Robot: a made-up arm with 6 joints. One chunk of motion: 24 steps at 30 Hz.
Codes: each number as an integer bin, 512 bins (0 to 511) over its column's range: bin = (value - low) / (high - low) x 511, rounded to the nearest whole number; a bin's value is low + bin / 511 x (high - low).
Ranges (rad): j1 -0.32..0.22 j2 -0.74..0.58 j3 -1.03..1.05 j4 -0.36..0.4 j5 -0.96..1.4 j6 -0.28..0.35
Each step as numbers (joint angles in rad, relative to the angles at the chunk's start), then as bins.
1 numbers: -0.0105 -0.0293 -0.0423 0.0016 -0.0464 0.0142
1 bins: 293 275 243 243 198 239
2 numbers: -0.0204 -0.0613 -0.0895 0.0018 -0.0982 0.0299
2 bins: 284 263 231 243 187 251
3 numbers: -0.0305 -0.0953 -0.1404 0.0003 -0.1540 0.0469
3 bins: 274 250 219 242 175 265
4 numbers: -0.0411 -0.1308 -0.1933 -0.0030 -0.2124 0.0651
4 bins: 264 236 206 240 162 280
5 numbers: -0.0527 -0.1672 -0.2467 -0.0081 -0.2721 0.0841
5 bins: 253 222 192 237 149 295
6 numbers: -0.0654 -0.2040 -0.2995 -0.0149 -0.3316 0.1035
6 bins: 241 207 179 232 136 311
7 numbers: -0.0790 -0.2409 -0.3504 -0.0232 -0.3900 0.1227
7 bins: 228 193 167 226 123 327
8 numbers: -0.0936 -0.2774 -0.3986 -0.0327 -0.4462 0.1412
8 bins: 214 179 155 220 111 342
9 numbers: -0.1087 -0.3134 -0.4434 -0.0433 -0.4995 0.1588
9 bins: 200 165 144 213 100 356
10 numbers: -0.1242 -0.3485 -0.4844 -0.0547 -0.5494 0.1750
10 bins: 185 152 134 205 89 369
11 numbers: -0.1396 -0.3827 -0.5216 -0.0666 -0.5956 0.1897
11 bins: 171 138 125 197 79 381
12 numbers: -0.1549 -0.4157 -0.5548 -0.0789 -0.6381 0.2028
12 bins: 156 126 117 189 70 392
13 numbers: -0.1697 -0.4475 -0.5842 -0.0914 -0.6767 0.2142
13 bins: 142 113 110 181 61 401
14 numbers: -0.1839 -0.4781 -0.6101 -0.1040 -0.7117 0.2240
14 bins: 129 101 103 172 54 409
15 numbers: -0.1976 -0.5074 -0.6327 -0.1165 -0.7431 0.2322
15 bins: 116 90 98 164 47 415
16 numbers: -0.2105 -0.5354 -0.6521 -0.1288 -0.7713 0.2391
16 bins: 104 79 93 155 41 421
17 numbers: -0.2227 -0.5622 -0.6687 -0.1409 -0.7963 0.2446
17 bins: 92 69 89 147 35 426
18 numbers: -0.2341 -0.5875 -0.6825 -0.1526 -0.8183 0.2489
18 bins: 81 59 85 139 31 429
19 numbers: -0.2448 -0.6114 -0.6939 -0.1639 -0.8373 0.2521
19 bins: 71 50 83 132 27 432
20 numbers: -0.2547 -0.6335 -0.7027 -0.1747 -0.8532 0.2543
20 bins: 62 41 80 125 23 433
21 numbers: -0.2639 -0.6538 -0.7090 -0.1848 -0.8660 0.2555
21 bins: 53 33 79 118 20 434
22 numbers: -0.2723 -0.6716 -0.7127 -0.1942 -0.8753 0.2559
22 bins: 45 26 78 111 18 435
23 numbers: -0.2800 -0.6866 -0.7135 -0.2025 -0.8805 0.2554
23 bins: 38 21 78 106 17 434
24 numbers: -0.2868 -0.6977 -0.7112 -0.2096 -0.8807 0.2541
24 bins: 31 16 78 101 17 433
